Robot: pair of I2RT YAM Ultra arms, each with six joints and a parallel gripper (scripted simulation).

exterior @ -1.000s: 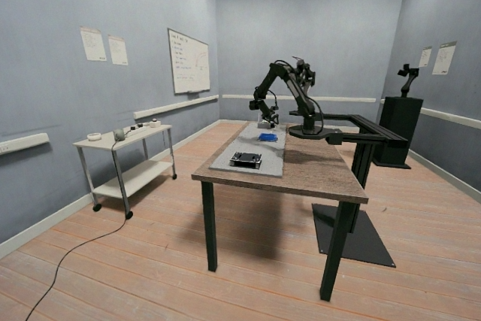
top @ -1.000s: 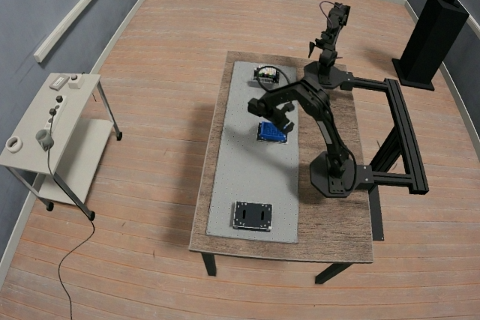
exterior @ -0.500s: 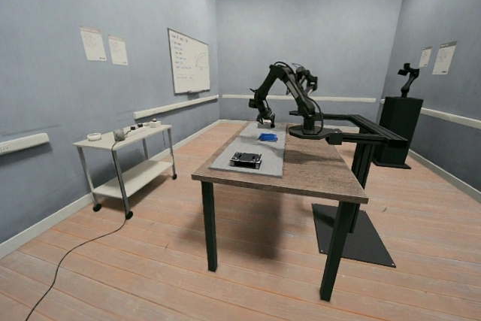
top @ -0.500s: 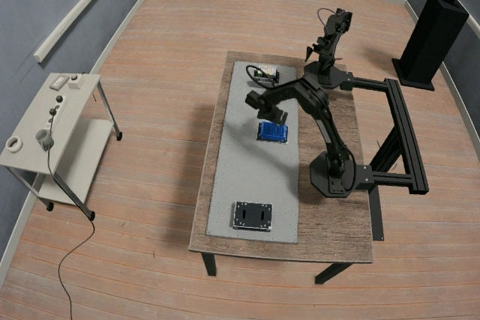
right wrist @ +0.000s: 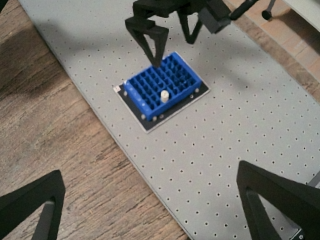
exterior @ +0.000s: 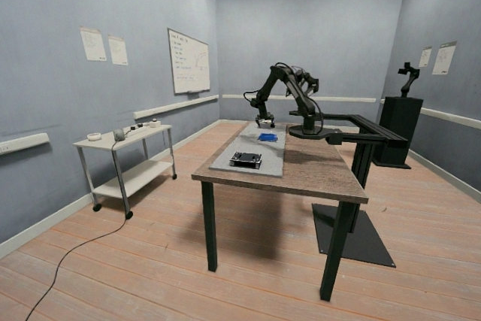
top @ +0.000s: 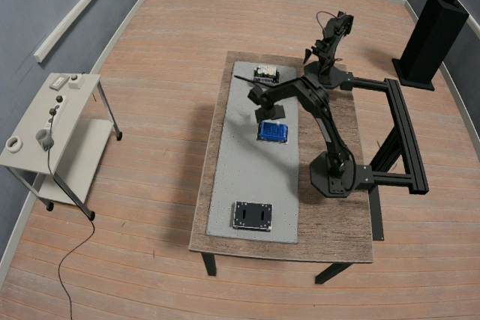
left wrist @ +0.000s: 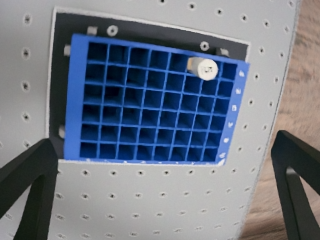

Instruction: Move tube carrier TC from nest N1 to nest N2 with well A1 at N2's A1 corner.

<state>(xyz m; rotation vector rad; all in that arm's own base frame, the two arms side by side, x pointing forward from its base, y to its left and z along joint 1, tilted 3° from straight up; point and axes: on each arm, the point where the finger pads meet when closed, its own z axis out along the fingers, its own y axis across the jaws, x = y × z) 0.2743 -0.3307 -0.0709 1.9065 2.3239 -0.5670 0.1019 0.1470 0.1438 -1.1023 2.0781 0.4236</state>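
Right now the blue tube carrier TC is 2 cm behind my left hand and 10 cm below it. Round my left hand: black transfer nest N1: 2 cm behind, 11 cm below; then white vial: 4 cm behind, 3 cm to the right, 8 cm below; then grey holder H1: 6 cm ahead, 35 cm to the right, 10 cm below.
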